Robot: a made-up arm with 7 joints. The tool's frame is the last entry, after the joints. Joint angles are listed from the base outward. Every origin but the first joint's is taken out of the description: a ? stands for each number. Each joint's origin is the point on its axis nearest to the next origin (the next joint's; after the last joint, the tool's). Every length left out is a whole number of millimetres.
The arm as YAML. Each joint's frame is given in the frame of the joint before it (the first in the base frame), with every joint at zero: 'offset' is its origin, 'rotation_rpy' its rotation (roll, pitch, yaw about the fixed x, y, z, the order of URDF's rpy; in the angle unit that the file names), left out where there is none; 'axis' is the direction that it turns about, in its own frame. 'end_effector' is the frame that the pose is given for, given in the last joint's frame.
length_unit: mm
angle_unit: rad
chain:
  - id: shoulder
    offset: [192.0, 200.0, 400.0]
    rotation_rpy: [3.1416, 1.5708, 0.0]
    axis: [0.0, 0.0, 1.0]
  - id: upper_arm
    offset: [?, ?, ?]
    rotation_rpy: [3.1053, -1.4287, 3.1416]
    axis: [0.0, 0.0, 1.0]
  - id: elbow
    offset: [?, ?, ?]
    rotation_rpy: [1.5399, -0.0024, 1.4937]
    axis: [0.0, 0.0, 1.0]
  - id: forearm
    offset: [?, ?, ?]
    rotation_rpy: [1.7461, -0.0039, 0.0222]
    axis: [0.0, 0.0, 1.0]
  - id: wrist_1
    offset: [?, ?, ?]
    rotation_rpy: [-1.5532, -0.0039, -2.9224]
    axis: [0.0, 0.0, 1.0]
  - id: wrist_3
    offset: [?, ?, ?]
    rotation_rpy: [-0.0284, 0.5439, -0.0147]
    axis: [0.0, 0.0, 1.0]
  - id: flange
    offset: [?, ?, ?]
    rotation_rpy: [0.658, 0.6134, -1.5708]
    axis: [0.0, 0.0, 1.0]
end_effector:
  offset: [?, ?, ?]
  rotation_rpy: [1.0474, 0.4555, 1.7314]
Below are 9 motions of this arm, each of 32 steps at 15 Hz.
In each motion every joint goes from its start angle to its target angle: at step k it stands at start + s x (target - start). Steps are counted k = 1, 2, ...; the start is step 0. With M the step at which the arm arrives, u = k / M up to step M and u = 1 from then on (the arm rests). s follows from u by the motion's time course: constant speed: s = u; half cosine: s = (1 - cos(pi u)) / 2; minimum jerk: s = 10 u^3 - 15 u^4 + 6 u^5.
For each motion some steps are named. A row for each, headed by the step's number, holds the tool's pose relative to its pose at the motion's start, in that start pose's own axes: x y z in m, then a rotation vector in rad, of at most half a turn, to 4 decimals.
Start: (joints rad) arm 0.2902 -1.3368 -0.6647 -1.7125 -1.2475 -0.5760 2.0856
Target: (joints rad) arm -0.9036 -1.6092 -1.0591 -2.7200 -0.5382 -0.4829 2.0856
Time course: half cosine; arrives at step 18
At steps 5, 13, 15, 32:
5: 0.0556 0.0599 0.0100 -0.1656 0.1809 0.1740
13: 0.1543 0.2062 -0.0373 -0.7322 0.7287 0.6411
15: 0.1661 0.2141 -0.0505 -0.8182 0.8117 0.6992
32: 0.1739 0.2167 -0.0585 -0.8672 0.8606 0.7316

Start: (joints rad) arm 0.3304 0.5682 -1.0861 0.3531 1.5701 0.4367 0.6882
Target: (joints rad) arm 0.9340 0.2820 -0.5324 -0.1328 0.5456 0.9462 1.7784
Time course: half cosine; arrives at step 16
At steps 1, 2, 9, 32:
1: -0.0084 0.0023 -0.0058 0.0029 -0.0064 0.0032
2: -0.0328 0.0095 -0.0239 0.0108 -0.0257 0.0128
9: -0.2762 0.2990 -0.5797 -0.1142 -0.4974 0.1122
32: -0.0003 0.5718 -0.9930 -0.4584 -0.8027 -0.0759

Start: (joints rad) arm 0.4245 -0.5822 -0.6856 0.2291 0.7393 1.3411 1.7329
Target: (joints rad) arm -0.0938 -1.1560 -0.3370 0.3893 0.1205 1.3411 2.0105
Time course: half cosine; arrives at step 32
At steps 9, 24, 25, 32:
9: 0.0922 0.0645 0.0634 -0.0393 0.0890 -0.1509
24: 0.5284 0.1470 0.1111 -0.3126 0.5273 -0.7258
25: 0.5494 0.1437 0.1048 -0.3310 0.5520 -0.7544
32: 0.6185 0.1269 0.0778 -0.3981 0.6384 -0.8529

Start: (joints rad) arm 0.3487 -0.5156 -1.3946 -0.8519 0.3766 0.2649 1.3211
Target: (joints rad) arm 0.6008 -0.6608 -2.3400 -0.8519 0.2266 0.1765 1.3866
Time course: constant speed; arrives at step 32
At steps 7, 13, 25, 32:
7: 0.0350 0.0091 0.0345 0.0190 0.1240 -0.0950
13: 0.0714 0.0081 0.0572 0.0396 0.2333 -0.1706
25: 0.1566 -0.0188 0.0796 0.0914 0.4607 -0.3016
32: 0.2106 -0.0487 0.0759 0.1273 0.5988 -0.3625

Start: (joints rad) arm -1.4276 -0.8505 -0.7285 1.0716 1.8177 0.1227 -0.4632
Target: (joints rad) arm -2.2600 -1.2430 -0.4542 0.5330 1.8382 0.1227 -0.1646
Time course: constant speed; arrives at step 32
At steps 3, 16, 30, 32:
3: -0.0098 0.0249 0.0238 -0.0088 -0.0050 0.0340
16: -0.0958 0.1254 0.1173 -0.0396 -0.0520 0.1858
30: -0.2531 0.2035 0.1815 -0.0577 -0.1431 0.3746
32: -0.2793 0.2111 0.1863 -0.0594 -0.1590 0.4051

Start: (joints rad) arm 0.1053 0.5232 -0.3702 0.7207 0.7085 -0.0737 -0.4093
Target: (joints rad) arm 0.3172 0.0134 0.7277 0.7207 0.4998 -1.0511 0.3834
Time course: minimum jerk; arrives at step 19
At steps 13, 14, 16, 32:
13: -0.6807 0.4744 0.3416 -0.9748 -1.4154 0.1944
14: -0.7529 0.5074 0.3325 -1.0487 -1.5389 0.1715
16: -0.8487 0.5465 0.3110 -1.1376 -1.7032 0.1294
32: -0.8826 0.5591 0.3009 -1.1664 -1.7616 0.1111

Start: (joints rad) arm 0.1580 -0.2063 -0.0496 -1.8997 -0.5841 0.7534 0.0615
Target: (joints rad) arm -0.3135 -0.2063 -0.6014 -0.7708 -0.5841 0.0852 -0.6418
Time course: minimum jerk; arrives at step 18
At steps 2, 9, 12, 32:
2: 0.0010 0.0108 -0.0017 -0.0124 -0.0110 0.0077
9: 0.0040 0.4215 -0.2558 -0.3747 -0.3363 0.4692
12: -0.0264 0.5435 -0.5392 -0.4224 -0.3449 0.7930
32: -0.0593 0.5472 -0.7669 -0.3814 -0.2546 0.9881

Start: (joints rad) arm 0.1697 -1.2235 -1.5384 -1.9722 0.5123 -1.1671 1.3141
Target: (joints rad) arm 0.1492 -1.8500 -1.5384 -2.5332 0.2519 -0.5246 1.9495
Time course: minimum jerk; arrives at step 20
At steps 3, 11, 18, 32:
3: -0.0144 -0.0106 -0.0116 0.0123 0.0192 -0.0007
11: -0.3429 -0.1081 -0.2923 0.3449 0.3054 0.1183
18: -0.5542 -0.0348 -0.4966 0.5851 0.3343 0.3402
32: -0.5583 -0.0321 -0.5009 0.5897 0.3332 0.3459

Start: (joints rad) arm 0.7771 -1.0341 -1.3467 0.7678 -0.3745 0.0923 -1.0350
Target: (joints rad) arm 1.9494 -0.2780 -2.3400 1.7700 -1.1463 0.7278 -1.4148
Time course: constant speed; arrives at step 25
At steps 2, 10, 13, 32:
2: 0.0275 -0.0603 0.0573 0.0481 -0.0096 -0.0883
10: 0.0533 -0.2678 0.3674 0.3481 -0.1075 -0.3919
13: 0.0229 -0.3267 0.4959 0.5006 -0.1537 -0.4689
32: -0.2495 -0.4449 0.8741 1.2254 -0.2048 -0.4896

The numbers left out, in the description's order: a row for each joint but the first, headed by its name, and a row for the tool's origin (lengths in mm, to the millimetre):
upper_arm: -251.0 38.0 0.0
elbow: -129.0 -239.0 0.0
forearm: -20.0 -247.0 0.0
wrist_1: -261.0 209.0 0.0
wrist_3: 337.0 -328.0 0.0
flange: -103.0 109.0 0.0
tool: 15.0 161.0 0.0

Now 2 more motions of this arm.
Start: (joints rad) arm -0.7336 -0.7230 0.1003 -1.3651 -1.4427 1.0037 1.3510
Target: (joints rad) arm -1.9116 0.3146 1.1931 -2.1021 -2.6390 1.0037 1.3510
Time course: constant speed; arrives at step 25
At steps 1, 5, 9, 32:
1: -0.0011 -0.0026 -0.0190 0.0340 -0.0135 -0.0820
5: 0.0014 0.0140 -0.0902 0.1059 -0.0349 -0.4417
9: 0.0199 0.0547 -0.1546 0.0688 -0.0130 -0.8257
32: 0.0480 0.0827 -0.4727 -1.0592 0.1611 -2.0311

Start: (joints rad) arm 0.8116 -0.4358 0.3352 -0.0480 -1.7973 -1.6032 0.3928
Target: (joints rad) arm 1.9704 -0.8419 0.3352 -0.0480 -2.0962 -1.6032 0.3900
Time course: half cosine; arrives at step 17
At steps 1, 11, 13, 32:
1: 0.0029 -0.0010 0.0018 0.0032 -0.0054 -0.0114
11: 0.0975 -0.1545 0.1352 0.3476 -0.3601 -0.9664
13: 0.0844 -0.1847 0.1484 0.4395 -0.4063 -1.1576
32: 0.0669 -0.2063 0.1546 0.5284 -0.4387 -1.3247

